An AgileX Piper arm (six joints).
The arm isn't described. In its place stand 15 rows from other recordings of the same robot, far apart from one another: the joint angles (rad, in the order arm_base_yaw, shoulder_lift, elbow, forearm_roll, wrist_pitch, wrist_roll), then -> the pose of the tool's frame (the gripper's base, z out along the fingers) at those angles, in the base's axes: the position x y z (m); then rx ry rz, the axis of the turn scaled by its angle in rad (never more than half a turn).
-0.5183 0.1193 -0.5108 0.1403 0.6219 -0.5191 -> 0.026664, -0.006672, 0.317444, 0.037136, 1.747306, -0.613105
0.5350 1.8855 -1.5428 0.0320 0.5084 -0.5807 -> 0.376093, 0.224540, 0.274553, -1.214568, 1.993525, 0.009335
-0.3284 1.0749 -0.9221 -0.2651 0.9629 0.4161 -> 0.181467, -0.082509, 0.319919, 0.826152, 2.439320, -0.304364
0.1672 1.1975 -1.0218 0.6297 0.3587 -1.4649 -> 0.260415, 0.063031, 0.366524, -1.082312, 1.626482, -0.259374
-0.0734 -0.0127 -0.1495 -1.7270 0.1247 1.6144 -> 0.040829, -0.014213, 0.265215, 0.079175, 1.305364, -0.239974
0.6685 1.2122 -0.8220 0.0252 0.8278 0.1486 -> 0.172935, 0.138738, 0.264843, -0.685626, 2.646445, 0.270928
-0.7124 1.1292 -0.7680 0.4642 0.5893 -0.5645 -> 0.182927, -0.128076, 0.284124, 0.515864, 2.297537, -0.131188
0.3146 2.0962 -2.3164 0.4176 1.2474 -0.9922 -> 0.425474, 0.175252, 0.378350, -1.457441, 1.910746, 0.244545
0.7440 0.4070 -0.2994 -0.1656 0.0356 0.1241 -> 0.072436, 0.065948, 0.282069, -0.628345, 1.528949, 0.533554
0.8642 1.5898 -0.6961 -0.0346 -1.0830 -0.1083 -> 0.206217, 0.245860, 0.263632, -0.650993, 1.151422, 0.651220
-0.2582 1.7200 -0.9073 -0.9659 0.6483 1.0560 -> 0.293881, -0.124361, 0.175090, 0.749445, 2.528768, -0.716959
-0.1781 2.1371 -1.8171 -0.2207 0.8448 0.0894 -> 0.466445, -0.099101, 0.225592, 0.214210, 2.635565, -0.296901
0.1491 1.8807 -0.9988 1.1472 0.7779 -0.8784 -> 0.328487, 0.108215, 0.151972, -0.219657, 2.670386, 1.030676
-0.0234 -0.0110 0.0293 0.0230 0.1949 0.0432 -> 0.056104, -0.000908, 0.186273, 0.072298, 1.695325, 0.035455
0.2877 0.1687 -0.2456 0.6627 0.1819 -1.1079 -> 0.056863, 0.027388, 0.272955, -0.642850, 1.411486, -0.044488
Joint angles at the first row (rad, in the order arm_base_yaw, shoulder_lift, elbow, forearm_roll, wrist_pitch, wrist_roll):
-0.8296, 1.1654, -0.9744, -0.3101, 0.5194, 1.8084
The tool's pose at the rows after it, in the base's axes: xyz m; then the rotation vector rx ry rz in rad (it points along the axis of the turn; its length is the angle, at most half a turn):
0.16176, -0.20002, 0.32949, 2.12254, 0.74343, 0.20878
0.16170, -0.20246, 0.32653, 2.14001, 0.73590, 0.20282
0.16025, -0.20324, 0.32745, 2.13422, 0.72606, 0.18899
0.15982, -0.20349, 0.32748, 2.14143, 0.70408, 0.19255
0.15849, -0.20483, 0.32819, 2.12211, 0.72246, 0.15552
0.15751, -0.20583, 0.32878, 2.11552, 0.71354, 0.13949
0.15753, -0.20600, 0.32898, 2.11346, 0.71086, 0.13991
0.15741, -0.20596, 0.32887, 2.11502, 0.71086, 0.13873
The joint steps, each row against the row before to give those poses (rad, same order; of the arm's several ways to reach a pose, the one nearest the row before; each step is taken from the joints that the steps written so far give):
-0.0041, 0.0421, 0.0000, 0.0000, 0.0368, 0.0140
-0.0066, 0.0103, 0.0000, 0.0021, 0.0042, 0.0038
-0.0016, -0.0021, 0.0000, -0.0258, -0.0001, 0.0207
0.0000, 0.0000, 0.0000, -0.0096, 0.0020, 0.0260
0.0000, 0.0000, 0.0000, -0.0415, 0.0000, 0.0046
0.0001, 0.0000, 0.0000, -0.0314, 0.0000, 0.0251
-0.0001, 0.0000, 0.0000, -0.0036, -0.0021, 0.0045
0.0000, 0.0000, 0.0000, 0.0000, 0.0017, -0.0001

